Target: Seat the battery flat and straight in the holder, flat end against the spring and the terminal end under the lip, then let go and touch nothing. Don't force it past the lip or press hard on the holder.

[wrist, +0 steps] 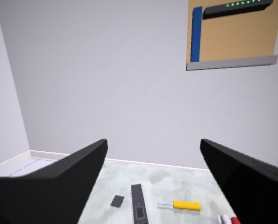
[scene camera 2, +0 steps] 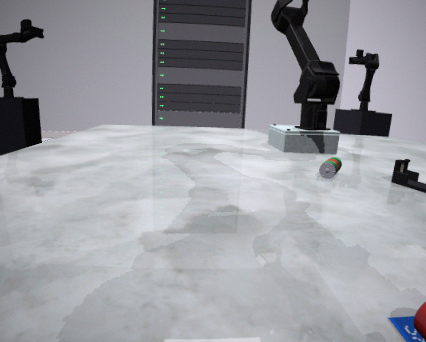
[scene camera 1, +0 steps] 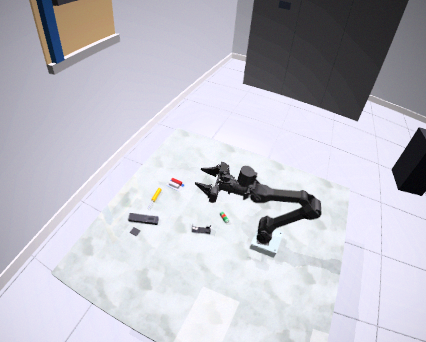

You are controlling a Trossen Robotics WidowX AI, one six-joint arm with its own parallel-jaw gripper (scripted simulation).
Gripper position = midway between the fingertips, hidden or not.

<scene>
my gripper: wrist 152, 143; scene camera 1 197, 175; not seen in scene camera 2 (out of frame)
</scene>
